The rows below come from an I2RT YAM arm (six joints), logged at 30 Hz.
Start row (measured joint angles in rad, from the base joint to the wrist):
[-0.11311 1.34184 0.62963 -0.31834 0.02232 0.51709]
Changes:
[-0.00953 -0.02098 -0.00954 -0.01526 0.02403 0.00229]
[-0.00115 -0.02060 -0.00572 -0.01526 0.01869 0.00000]
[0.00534 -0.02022 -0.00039 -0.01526 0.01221 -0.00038]
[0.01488 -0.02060 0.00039 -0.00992 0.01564 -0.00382]
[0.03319 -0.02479 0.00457 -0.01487 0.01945 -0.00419]
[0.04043 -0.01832 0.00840 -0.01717 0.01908 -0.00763]
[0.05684 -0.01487 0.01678 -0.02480 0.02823 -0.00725]
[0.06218 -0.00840 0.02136 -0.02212 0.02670 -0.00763]
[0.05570 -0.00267 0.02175 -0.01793 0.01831 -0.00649]
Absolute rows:
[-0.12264 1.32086 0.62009 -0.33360 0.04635 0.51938]
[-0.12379 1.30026 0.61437 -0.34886 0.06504 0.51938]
[-0.11845 1.28004 0.61398 -0.36412 0.07725 0.51900]
[-0.10357 1.25944 0.61437 -0.37404 0.09289 0.51518]
[-0.07038 1.23465 0.61894 -0.38891 0.11234 0.51099]
[-0.02995 1.21633 0.62734 -0.40608 0.13142 0.50336]
[0.02689 1.20146 0.64412 -0.43088 0.15965 0.49611]
[0.08907 1.19306 0.66548 -0.45300 0.18635 0.48848]
[0.14477 1.19039 0.68723 -0.47093 0.20466 0.48199]

